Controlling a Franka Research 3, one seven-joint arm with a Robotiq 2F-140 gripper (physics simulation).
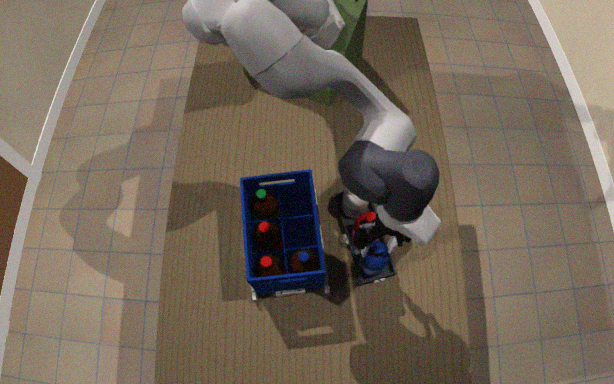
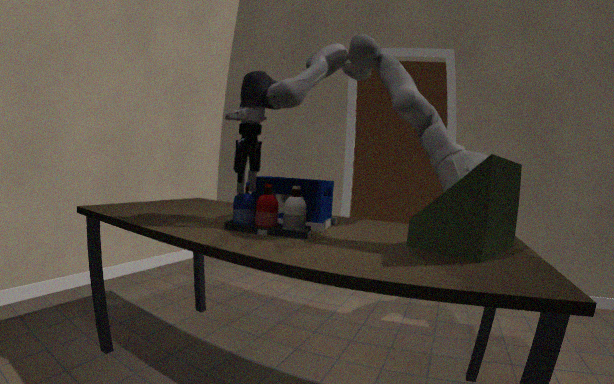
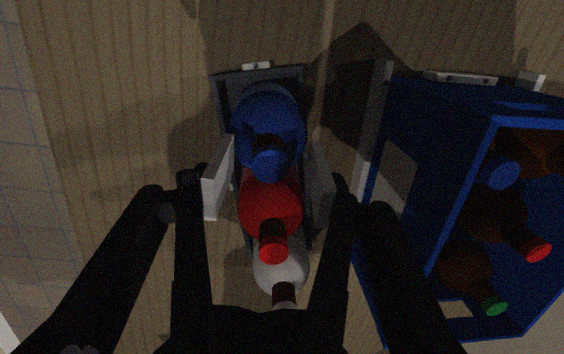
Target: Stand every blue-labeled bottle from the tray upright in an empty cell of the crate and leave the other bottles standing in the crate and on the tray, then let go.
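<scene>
A blue-labeled bottle (image 1: pixel 375 264) (image 2: pixel 243 212) (image 3: pixel 269 112) stands upright at the end of the dark tray (image 1: pixel 384 276) (image 2: pixel 300 233). My gripper (image 1: pixel 372 242) (image 2: pixel 246 184) (image 3: pixel 271 154) is half open and points down, its fingers on either side of this bottle's top, with nothing gripped. A red bottle (image 1: pixel 367 216) (image 2: pixel 267 211) (image 3: pixel 270 202) and a white bottle (image 1: pixel 353 205) (image 2: pixel 295 214) (image 3: pixel 281 262) stand in the tray's other places. The blue crate (image 1: pixel 286 285) (image 2: pixel 320 200) (image 3: pixel 440 130) has two empty cells, the far and middle ones of its tray-side column.
Brown bottles stand in the crate: one with a blue cap (image 1: pixel 303 256) (image 3: pixel 501 173) in the near tray-side cell, one with a green cap (image 1: pixel 261 193) (image 3: pixel 494 305) and two with red caps in the other column. The green base block (image 2: pixel 462 215) stands under the arm.
</scene>
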